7 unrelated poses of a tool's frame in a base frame.
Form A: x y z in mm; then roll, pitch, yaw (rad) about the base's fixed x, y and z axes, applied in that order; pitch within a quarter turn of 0, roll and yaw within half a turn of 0.
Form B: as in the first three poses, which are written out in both.
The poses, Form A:
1: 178 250 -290 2.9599 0.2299 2.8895
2: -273 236 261 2.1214 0.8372 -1.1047
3: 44 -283 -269 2.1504 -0.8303 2.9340
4: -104 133 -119 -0.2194 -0.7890 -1.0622
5: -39 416 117 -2.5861 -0.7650 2.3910
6: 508 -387 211 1.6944 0.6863 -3.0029
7: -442 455 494 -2.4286 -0.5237 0.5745
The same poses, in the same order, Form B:
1: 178 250 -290 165.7 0.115 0.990 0.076
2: -273 236 261 157.7 0.798 -0.254 -0.546
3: 44 -283 -269 144.1 -0.288 -0.821 -0.494
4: -104 133 -119 79.3 -0.440 -0.436 -0.785
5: -39 416 117 129.4 -0.256 -0.960 0.116
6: 508 -387 211 155.9 -0.277 0.704 0.654
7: -442 455 494 133.8 -0.916 -0.373 -0.149
